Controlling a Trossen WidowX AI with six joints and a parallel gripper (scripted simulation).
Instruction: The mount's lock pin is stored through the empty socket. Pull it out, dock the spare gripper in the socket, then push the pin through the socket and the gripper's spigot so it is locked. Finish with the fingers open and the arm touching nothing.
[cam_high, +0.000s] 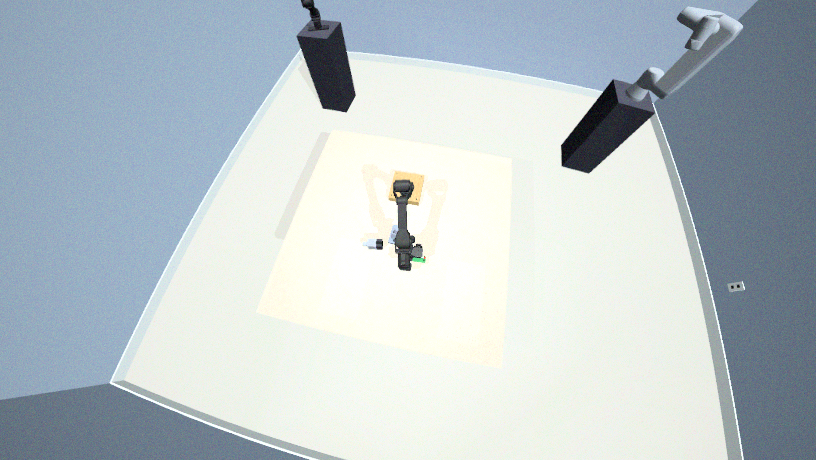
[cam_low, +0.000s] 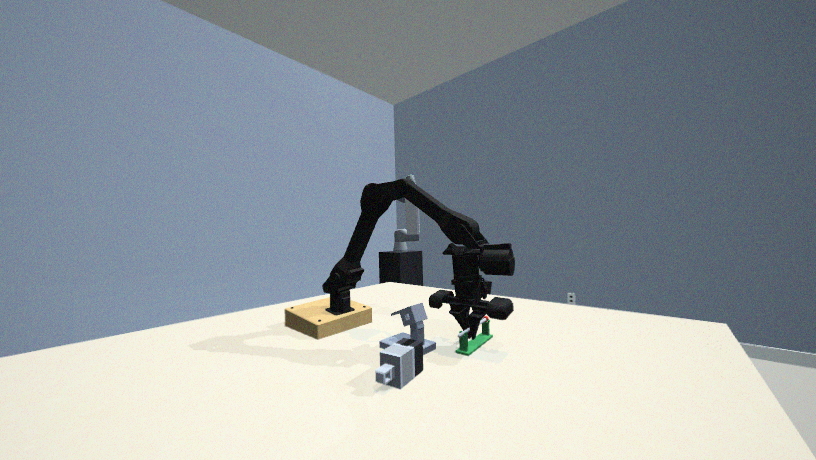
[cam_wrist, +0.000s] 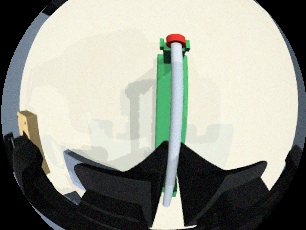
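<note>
Right now the green cradle is 2 cm to the left of my gripper tip. From my gripper tip the other things lie so: grey mount (10 cm behind, 10 cm to the right, 3 cm above); spare gripper (2 cm behind, 22 cm to the right, 1 cm above).
</note>
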